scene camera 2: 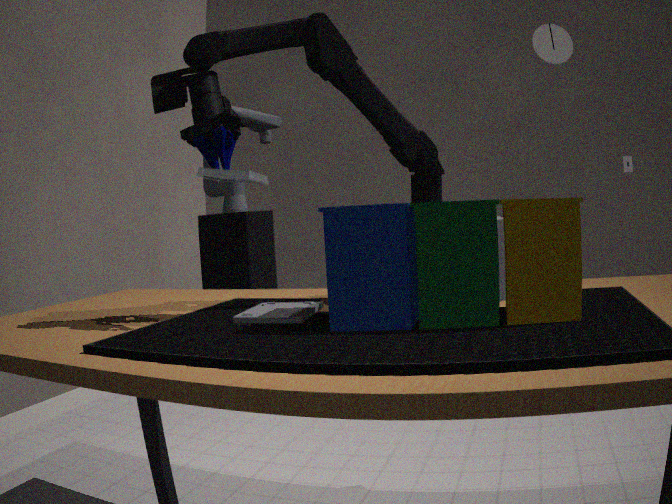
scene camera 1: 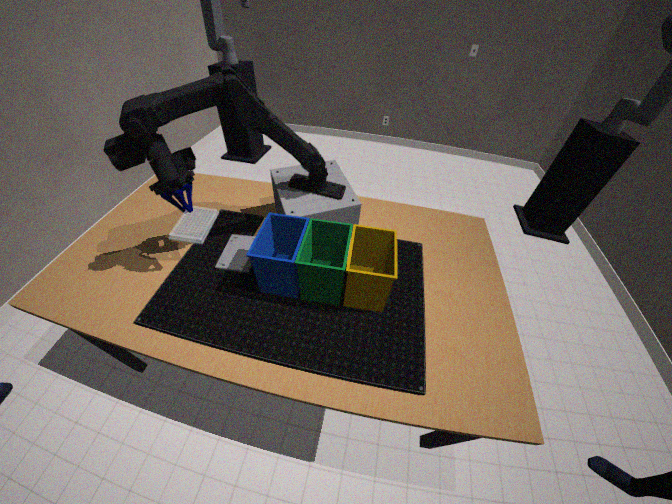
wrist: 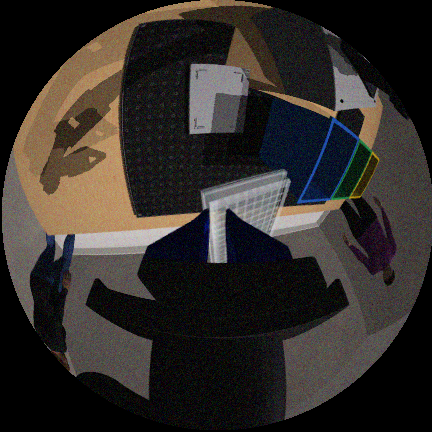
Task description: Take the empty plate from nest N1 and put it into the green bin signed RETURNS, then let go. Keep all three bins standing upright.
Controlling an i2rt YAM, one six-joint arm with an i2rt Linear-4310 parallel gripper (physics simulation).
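Where they show: gripper, fingertip midpoint: [scene camera 2: 222, 176] [scene camera 1: 189, 212] [wrist: 217, 214]; arm's base, origin of the base link: [scene camera 1: 317, 187].
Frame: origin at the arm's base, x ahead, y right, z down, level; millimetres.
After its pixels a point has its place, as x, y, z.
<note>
My gripper [scene camera 1: 188, 210] @(337, 261, -81) [scene camera 2: 221, 167] @(337, 261, -81) [wrist: 217, 214] @(337, 261, -81) is shut on one edge of the white gridded plate [scene camera 1: 194, 226] @(383, 209, -81) [scene camera 2: 241, 175] @(423, 176, -71) [wrist: 252, 204] @(327, 231, -80). The plate hangs high above the table, at the left of the scene views and apart from the bins. It is roughly level, with a slight tilt. The light grey nest [scene camera 1: 232, 251] @(257, 235, 152) [scene camera 2: 279, 311] @(276, 200, 152) [wrist: 202, 95] @(250, 246, 152) is empty on the black mat, left of the bins. The green bin [scene camera 1: 322, 285] @(357, -129, 71) [scene camera 2: 457, 265] @(358, -120, 74) [wrist: 352, 175] @(288, -173, 8) stands upright between the other two, open at the top. Its RETURNS sign does not show.
The blue bin [scene camera 1: 277, 277] @(370, 0, 68) [scene camera 2: 370, 268] @(371, 5, 74) [wrist: 292, 135] @(276, 79, 64) stands upright between the nest and the green bin. The yellow bin [scene camera 1: 366, 291] @(345, -251, 67) [scene camera 2: 542, 263] @(345, -249, 77) [wrist: 366, 174] @(252, -302, 4) stands upright on the far side. The grey arm base block [scene camera 1: 317, 206] @(92, -31, 13) is behind the bins.
</note>
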